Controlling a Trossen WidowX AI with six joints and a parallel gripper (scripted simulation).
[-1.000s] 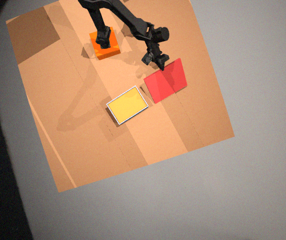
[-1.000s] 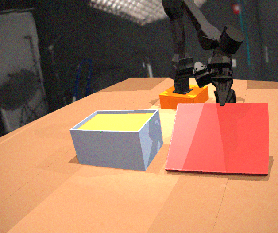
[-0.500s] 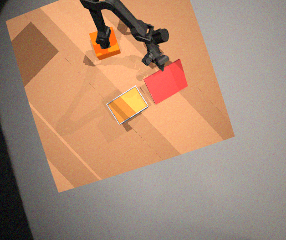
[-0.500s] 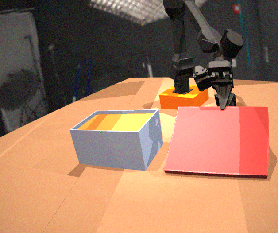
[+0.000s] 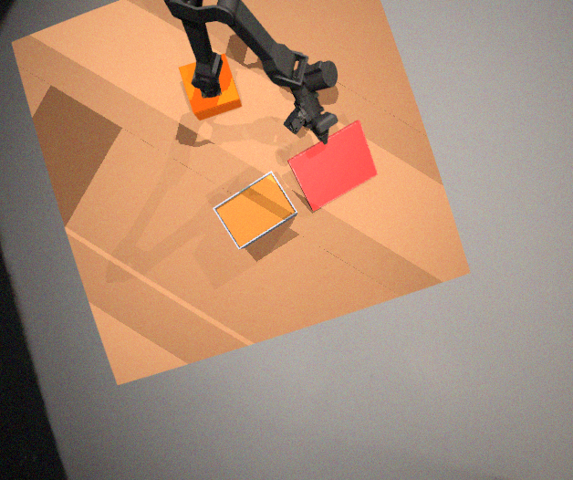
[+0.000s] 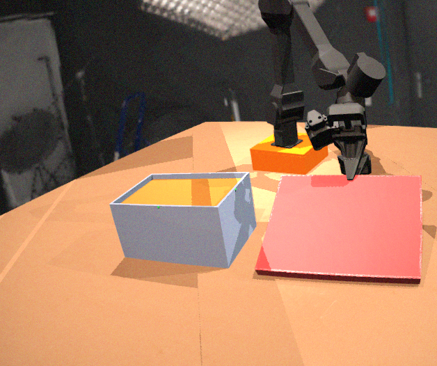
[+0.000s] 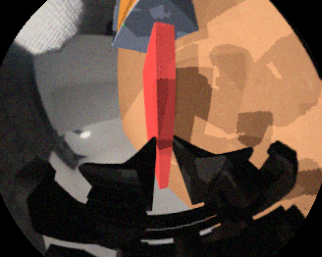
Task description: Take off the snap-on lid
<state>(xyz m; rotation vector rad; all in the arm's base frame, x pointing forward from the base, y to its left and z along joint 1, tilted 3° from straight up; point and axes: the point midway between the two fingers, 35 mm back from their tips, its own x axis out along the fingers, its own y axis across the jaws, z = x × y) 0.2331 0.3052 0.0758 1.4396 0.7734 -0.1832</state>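
My gripper tip is now 70 mm short of the red lid, 40 mm above it and 20 mm to the right of it. Round my gripper tip: storage box 250 mm to the right, 160 mm ahead, 40 mm below.
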